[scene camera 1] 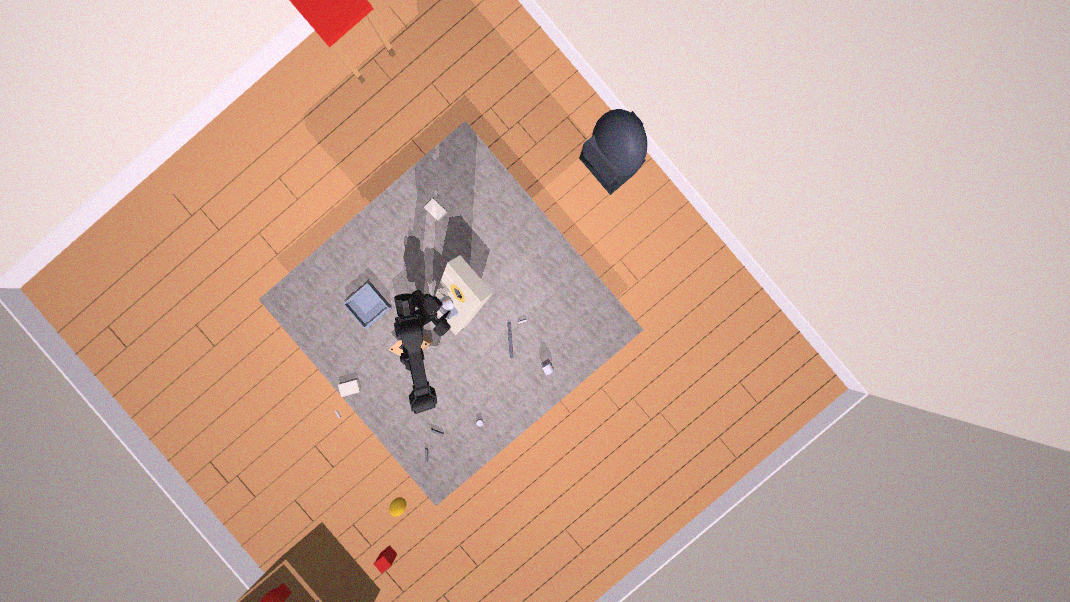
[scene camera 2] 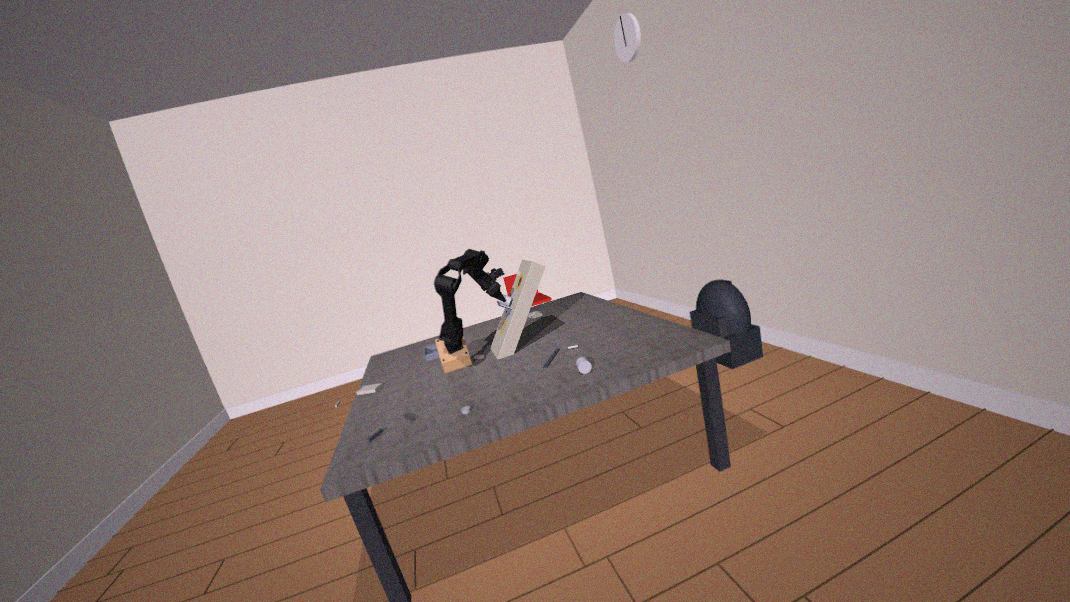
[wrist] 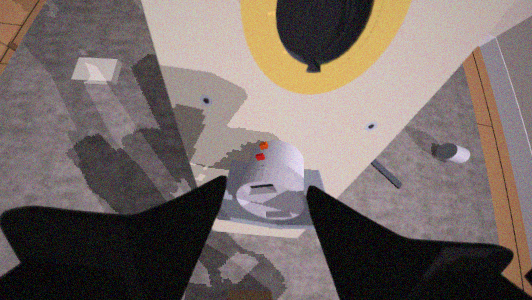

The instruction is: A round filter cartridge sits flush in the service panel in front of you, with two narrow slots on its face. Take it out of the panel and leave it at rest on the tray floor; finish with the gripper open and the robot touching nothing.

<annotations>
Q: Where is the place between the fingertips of my gripper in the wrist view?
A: At 267,186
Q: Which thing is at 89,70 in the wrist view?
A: A white block.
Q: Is my gripper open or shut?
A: Open.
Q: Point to a service panel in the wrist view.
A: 339,88
</annotations>
